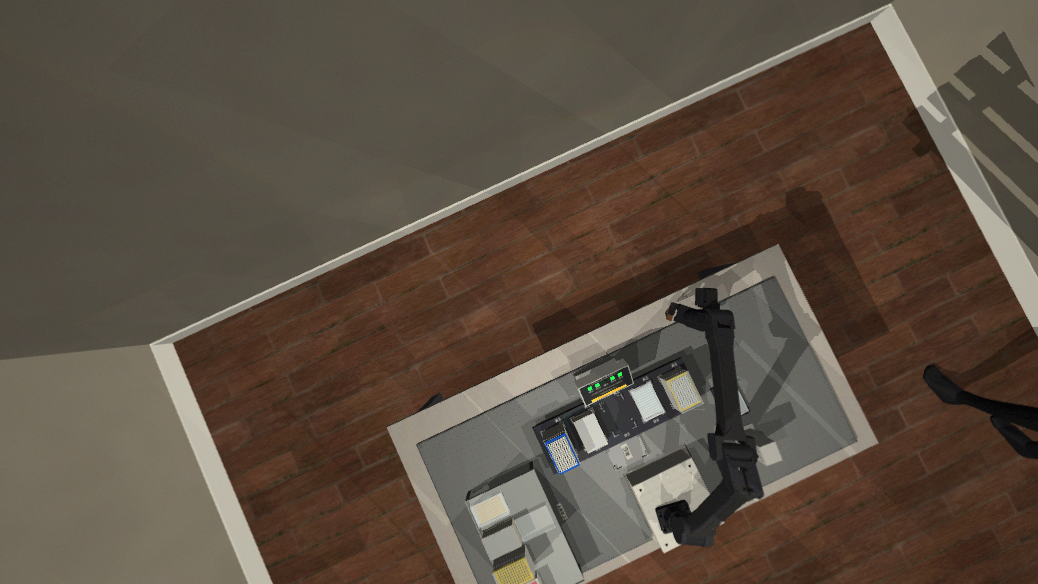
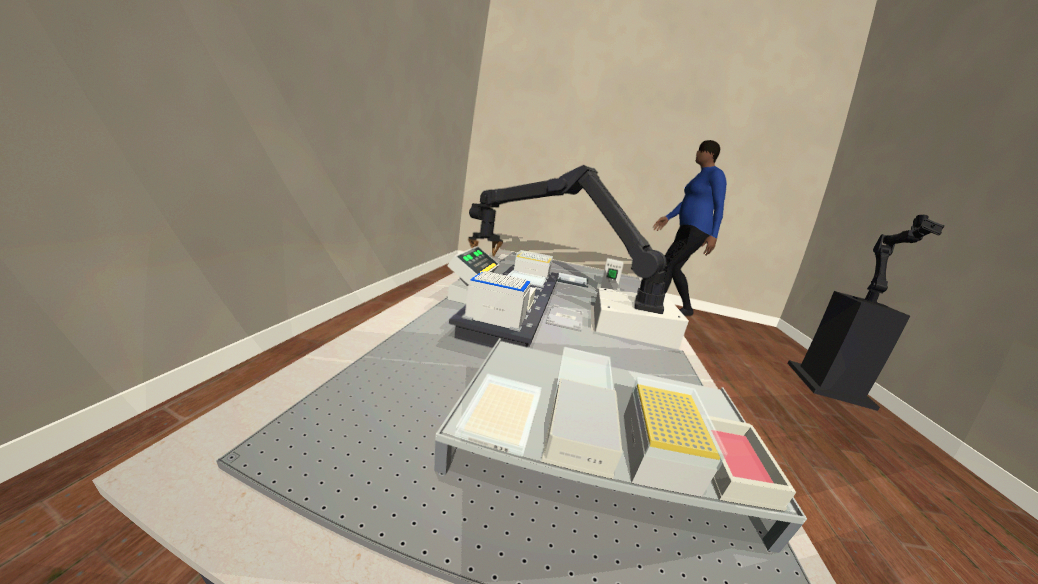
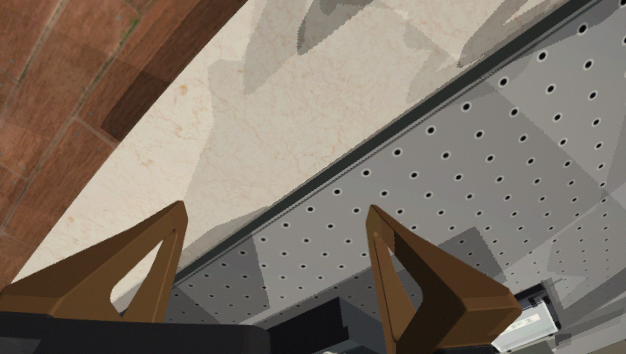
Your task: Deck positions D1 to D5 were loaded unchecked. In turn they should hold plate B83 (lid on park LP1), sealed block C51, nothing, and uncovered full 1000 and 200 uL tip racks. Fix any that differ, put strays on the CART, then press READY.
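Places are measured from the arm's base along level axes (x ahead, y left, z up), in metres.
Pixels of known places: gripper, fingertip midpoint: (image 1: 677, 316) (image 3: 278, 212); arm's base at its link origin: (image 1: 673, 515) (image 2: 648, 306).
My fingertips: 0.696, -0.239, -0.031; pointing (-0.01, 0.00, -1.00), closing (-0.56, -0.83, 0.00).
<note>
Ahead of a thing's pixels: the offset from my fingertips to its top centre, as dx, dy, dz. "pt": to the spot under its first point. Level surfaces: height alone.
My gripper (image 1: 669, 315) (image 2: 485, 248) (image 3: 278, 212) is open and empty, above the table's long edge beyond the console. On the dark deck {dz +0.004} (image 1: 616, 419), from the tray end, stand a blue-topped tip rack {-0.341, +0.576, +0.101} (image 1: 561, 451) (image 2: 499, 301), a white block {-0.320, +0.453, +0.046} (image 1: 589, 430), a bare position, a pale plate {-0.279, +0.209, +0.018} (image 1: 647, 399) and a yellow-topped tip rack {-0.258, +0.087, +0.074} (image 1: 682, 390) (image 2: 533, 262). Their codes are unreadable. A pale nest {-0.463, +0.328, -0.034} (image 1: 627, 451) (image 2: 568, 316) lies beside the deck. A white box with a green button {pt -0.543, -0.104, +0.034} (image 2: 611, 273) stands near the arm base. A flat piece {-0.381, -0.124, -0.030} (image 2: 571, 278) lies beyond the deck.
The console {pt -0.155, +0.354, +0.076} (image 1: 606, 384) (image 2: 475, 260) stands beside the deck. A raised grey tray (image 1: 558, 552) holds a cream plate {-0.501, +0.893, +0.029} (image 2: 500, 414), block C19 {-0.608, +0.875, +0.054} (image 2: 584, 424), a clear lid {-0.586, +0.742, +0.037} (image 2: 585, 365), a yellow-topped rack {-0.714, +0.858, +0.083} (image 2: 678, 421) and a pink-floored bin {-0.821, +0.840, +0.044} (image 2: 747, 457). A person (image 2: 702, 199) stands behind the arm.
</note>
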